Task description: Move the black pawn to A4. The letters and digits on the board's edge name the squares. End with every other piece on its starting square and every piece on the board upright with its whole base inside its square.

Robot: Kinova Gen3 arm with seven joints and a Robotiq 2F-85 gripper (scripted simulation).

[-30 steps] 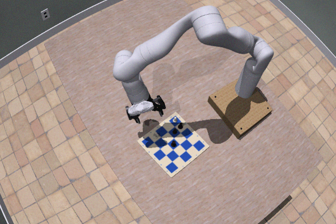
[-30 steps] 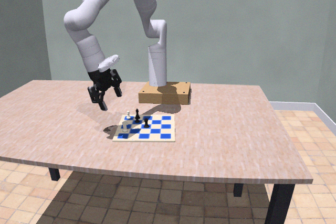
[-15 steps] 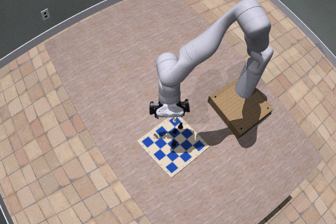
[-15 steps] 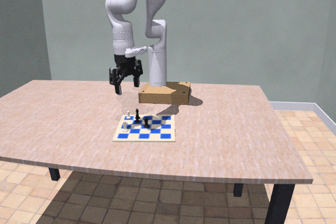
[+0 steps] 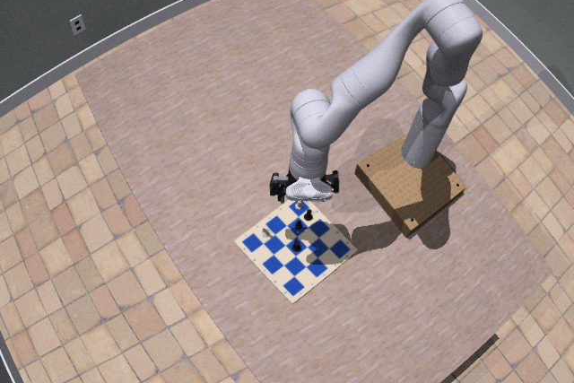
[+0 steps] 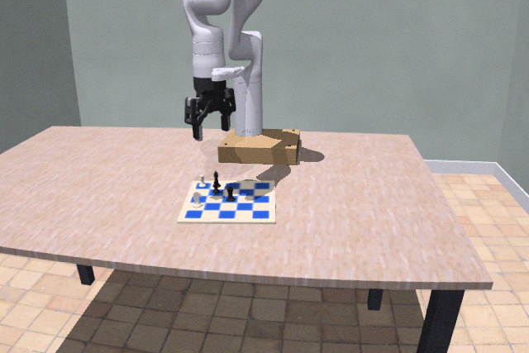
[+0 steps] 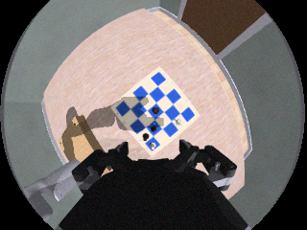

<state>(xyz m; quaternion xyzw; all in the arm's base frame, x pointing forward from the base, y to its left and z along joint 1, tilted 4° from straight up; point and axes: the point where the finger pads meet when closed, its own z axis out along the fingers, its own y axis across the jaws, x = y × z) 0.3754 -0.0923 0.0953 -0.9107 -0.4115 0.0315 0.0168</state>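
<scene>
Now: hand 14 cm above the black pawn. Also, from my hand: white pawn (14 cm below, 4 cm to the right, 4 cm behind); white knight (14 cm below, 7 cm ahead, 4 cm to the right); chessboard (16 cm below, 4 cm to the left, 4 cm ahead).
</scene>
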